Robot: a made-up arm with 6 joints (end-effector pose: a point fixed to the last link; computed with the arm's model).
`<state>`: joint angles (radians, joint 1 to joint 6).
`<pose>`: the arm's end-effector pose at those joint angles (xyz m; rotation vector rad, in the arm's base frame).
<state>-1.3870 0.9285 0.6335 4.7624 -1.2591 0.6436</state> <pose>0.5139 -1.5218 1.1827 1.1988 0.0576 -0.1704</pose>
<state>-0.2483 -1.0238 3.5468 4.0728 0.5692 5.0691</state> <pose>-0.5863 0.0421 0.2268 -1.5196 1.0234 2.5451</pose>
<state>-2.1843 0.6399 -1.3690 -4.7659 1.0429 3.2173</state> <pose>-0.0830 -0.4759 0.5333 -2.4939 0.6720 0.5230</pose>
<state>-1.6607 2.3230 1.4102 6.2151 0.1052 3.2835</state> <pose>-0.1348 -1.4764 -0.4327 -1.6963 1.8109 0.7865</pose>
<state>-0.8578 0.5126 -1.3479 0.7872 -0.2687 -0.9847</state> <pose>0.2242 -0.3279 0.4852 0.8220 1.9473 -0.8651</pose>
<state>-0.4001 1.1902 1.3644 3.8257 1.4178 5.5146</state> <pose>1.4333 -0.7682 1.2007 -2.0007 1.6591 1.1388</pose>
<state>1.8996 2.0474 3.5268 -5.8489 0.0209 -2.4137</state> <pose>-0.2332 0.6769 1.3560 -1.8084 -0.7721 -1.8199</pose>
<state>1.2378 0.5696 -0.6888 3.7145 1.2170 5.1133</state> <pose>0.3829 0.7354 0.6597 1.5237 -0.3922 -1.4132</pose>
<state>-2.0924 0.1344 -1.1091 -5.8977 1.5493 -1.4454</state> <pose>-0.3537 -0.7957 0.9895 0.7465 -1.2310 -1.2332</pose>
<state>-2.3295 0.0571 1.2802 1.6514 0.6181 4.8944</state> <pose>-0.1029 -0.3091 2.4883 -1.5204 0.0857 -1.5532</pose>
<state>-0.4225 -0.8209 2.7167 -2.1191 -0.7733 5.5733</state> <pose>-1.0299 0.6192 0.6795 -1.1290 -0.2638 1.9424</pose>
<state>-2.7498 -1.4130 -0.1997 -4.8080 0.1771 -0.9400</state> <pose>0.5171 0.1683 1.8486 -1.8475 0.4420 -2.3253</pose>
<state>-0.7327 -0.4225 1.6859 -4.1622 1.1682 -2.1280</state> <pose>-0.4058 0.6172 2.1437 -1.3077 -0.8850 -0.0428</pose>
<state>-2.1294 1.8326 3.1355 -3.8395 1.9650 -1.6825</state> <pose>-0.4273 -0.9510 1.1593 -0.6528 1.1790 -0.7639</pose>
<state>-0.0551 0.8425 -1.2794 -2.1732 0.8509 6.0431</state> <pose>0.3375 -0.1668 0.4741 0.3219 0.4309 -2.3927</pose>
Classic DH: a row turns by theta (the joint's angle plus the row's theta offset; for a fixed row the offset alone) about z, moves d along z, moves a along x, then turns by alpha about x. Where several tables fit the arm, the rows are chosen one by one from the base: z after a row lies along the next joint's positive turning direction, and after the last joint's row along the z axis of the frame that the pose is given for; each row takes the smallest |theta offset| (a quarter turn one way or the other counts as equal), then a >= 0, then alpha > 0; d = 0 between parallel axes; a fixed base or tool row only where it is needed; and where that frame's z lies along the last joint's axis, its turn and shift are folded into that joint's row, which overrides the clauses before.
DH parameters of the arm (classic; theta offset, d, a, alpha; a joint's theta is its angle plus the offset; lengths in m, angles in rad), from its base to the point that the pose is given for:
joint 1: 0 0.7446 0.1171 -1.5708
joint 2: -1.5708 0 0.8102 3.1416
joint 3: 0 0 0.2058 -1.5708
joint 4: 0 -0.7291 0 1.5708
joint 5: 0 0 0 -1.5708
joint 6: 1.5708 -0.2389 0 1.5708
tool (fixed): -1.5708 0 0 0

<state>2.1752 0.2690 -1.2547 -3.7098 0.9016 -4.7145</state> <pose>-0.3225 0.2896 0.6516 -0.7078 1.4705 -0.6401</pose>
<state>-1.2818 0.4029 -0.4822 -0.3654 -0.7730 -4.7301</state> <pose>0.3545 -0.9832 0.8249 0.0951 1.3419 0.0909</pose>
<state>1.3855 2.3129 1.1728 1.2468 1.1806 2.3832</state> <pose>0.0350 1.3237 -0.4328 0.9889 2.8103 -0.5913</pose>
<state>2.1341 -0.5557 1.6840 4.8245 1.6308 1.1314</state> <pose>0.7001 -0.6648 1.8495 2.5695 0.7111 0.0085</pose>
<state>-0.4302 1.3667 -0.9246 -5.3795 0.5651 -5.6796</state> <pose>0.5059 -0.1215 0.0213 -0.2622 1.2720 1.1011</pose>
